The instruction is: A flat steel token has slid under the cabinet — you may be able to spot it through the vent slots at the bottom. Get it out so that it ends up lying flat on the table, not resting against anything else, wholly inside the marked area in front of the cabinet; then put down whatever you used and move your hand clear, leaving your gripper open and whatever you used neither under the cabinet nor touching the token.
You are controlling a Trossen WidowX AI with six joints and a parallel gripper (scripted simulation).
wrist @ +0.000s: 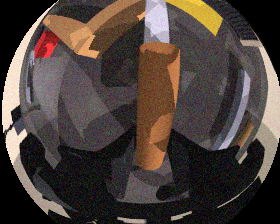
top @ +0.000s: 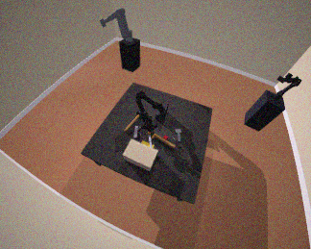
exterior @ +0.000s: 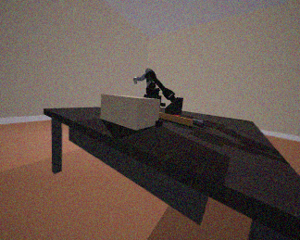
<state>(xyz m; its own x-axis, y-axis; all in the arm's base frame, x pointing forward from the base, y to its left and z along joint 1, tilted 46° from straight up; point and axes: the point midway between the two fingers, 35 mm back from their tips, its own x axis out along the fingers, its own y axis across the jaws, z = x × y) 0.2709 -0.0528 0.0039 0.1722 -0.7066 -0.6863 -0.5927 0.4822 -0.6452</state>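
Now: gripper tip 23 cm to the right of the small red piece, 1 cm below it and 1 cm short of it. The rest, counted from my gripper tip: steel token (38 cm ahead, 14 cm to the left, 1 cm below); then grey bar (11 cm to the right, 11 cm ahead).
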